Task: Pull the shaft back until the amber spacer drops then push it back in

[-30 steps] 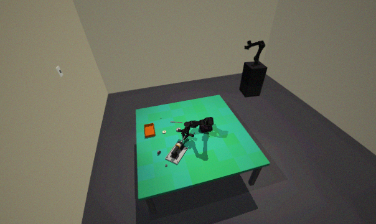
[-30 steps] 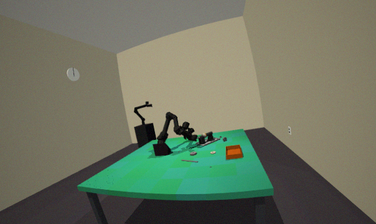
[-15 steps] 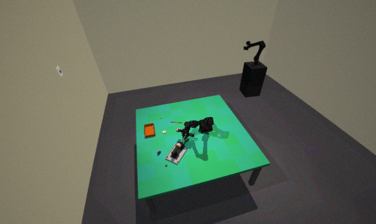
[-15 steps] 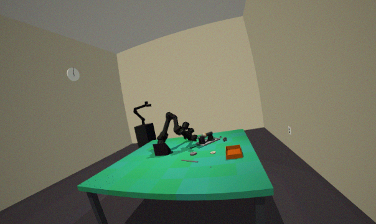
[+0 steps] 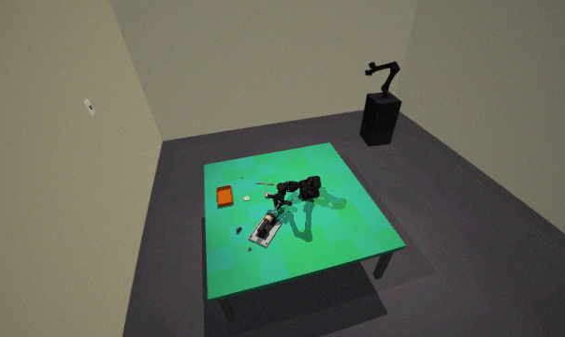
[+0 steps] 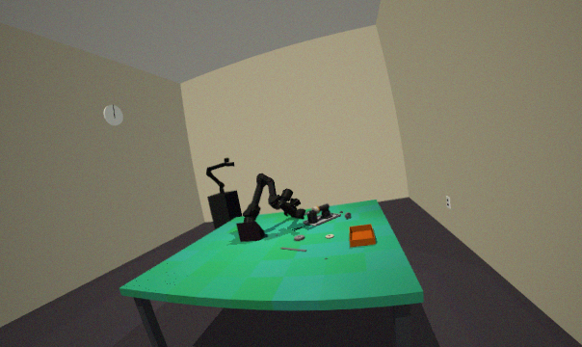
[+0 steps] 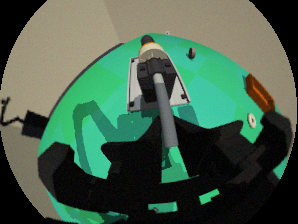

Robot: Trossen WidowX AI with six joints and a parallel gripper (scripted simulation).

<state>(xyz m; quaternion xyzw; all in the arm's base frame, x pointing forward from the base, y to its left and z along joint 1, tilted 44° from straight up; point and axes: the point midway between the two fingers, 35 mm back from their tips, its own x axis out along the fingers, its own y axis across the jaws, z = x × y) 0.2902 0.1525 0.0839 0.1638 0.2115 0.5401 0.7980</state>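
The grey shaft is 30 mm ahead of my gripper tip, 40 mm to the left of it and 20 mm above it. From my gripper tip the other things lie so: pale washer 210 mm ahead, 220 mm to the right, 50 mm below; grey disc 30 mm ahead, 220 mm to the right, 50 mm below; orange tray 390 mm ahead, 270 mm to the right, 50 mm below.
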